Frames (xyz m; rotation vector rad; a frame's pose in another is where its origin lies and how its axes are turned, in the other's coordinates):
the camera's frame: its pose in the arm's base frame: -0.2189 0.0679 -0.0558 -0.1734 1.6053 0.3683
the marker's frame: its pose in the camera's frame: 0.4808 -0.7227 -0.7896 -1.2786 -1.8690 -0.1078
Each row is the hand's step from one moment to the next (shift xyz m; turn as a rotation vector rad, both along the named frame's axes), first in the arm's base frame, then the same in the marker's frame.
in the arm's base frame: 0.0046 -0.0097 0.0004 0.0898 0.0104 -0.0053
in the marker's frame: -0.0067 -0.0068 -0.0048 0.0446 -0.0425 -0.0664
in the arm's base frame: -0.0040 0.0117 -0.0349 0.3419 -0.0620 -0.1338
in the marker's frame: 0.0022 0.0321 -0.0183 0.0571 -0.1213 -0.3474
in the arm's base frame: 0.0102 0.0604 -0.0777 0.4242 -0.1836 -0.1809
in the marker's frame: 0.0433 0.0748 -0.0482 -0.0274 -0.1833 -0.4605
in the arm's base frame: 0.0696 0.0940 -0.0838 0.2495 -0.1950 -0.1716
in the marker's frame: 0.0962 0.0595 -0.0890 -0.1064 -0.0963 -0.3303
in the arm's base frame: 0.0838 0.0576 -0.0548 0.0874 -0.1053 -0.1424
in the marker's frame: 0.0749 0.0158 -0.0865 -0.0861 0.0104 -0.1774
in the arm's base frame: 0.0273 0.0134 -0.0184 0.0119 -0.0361 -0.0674
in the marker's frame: 0.0195 0.0033 -0.0295 -0.0404 0.0271 -0.0602
